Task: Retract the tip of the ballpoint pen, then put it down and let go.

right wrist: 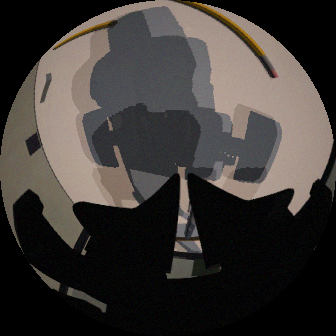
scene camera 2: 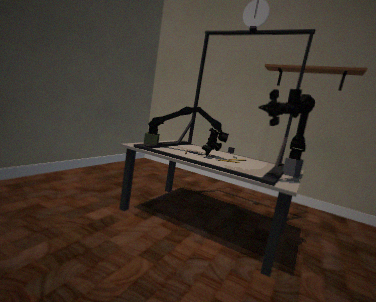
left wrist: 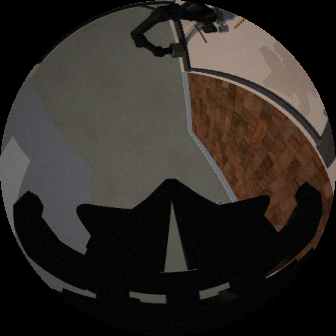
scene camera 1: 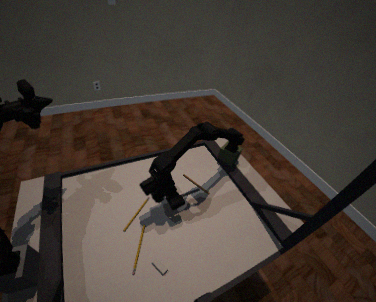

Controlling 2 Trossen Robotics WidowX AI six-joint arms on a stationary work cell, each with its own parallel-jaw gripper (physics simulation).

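Where they show: left gripper, fingertip midpoint: (scene camera 2: 258,107) (left wrist: 170,182) (scene camera 1: 52,99); right gripper, fingertip midpoint: (right wrist: 182,177) (scene camera 2: 206,155); left arm's base at its link origin: (scene camera 2: 294,158) (scene camera 1: 7,263); right arm's base at its link origin: (scene camera 2: 152,133) (left wrist: 170,50) (scene camera 1: 231,148).
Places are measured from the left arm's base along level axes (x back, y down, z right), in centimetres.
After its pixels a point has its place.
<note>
The ballpoint pen (right wrist: 189,227) {x -68.1, y 10.5, z -15.7 cm} is a thin grey shape in the right wrist view, seen through the narrow gap between the right fingers. Its upper part is hidden behind the right-hand finger, so its tip and button cannot be made out. My right gripper (right wrist: 182,177) {x -59.6, y 11.2, z -13.2 cm} (scene camera 2: 207,154) {x -59.6, y 11.2, z -13.2 cm} points down at the table; its fingers are nearly together with a thin gap, and the pen lies beyond them, not visibly gripped. My left gripper (left wrist: 170,182) {x -17.4, y -28.5, z -47.2 cm} (scene camera 1: 50,100) {x -17.4, y -28.5, z -47.2 cm} (scene camera 2: 261,107) {x -17.4, y -28.5, z -47.2 cm} is shut and empty, held high beside the table.
Two yellow pencils, one (scene camera 1: 136,215) {x -41.2, y 10.9, z -11.4 cm} (right wrist: 82,32) and another (scene camera 1: 139,250) {x -39.9, y 11.0, z 3.7 cm} (right wrist: 240,32), lie near the right gripper. A brown stick (scene camera 1: 195,183) {x -74.1, y 11.0, z -20.4 cm} (right wrist: 187,239) {x -75.6, y 10.9, z -17.0 cm} lies on its other side. A small L-shaped key (scene camera 1: 160,270) {x -45.6, y 10.4, z 13.2 cm} lies near the bottom edge of the white table (scene camera 1: 100,260) {x -25.4, y 11.6, z 2.7 cm}.
</note>
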